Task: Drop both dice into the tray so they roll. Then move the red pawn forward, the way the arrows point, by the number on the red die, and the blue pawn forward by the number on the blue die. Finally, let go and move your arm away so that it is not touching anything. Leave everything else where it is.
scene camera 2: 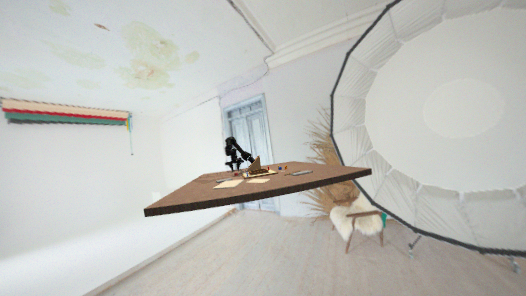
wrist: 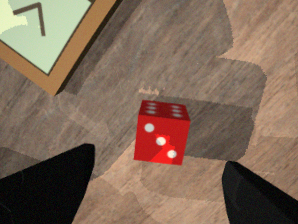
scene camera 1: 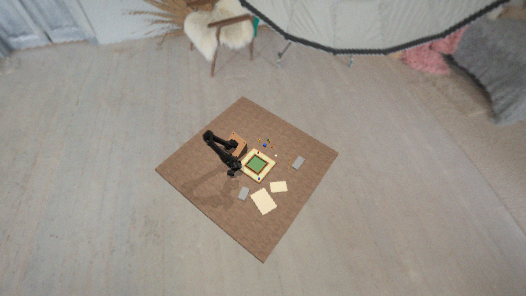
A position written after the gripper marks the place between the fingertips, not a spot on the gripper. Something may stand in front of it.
Note:
The gripper (wrist: pixel 159 162) is open, holding nothing. Also in view: a red die (wrist: pixel 162 128).

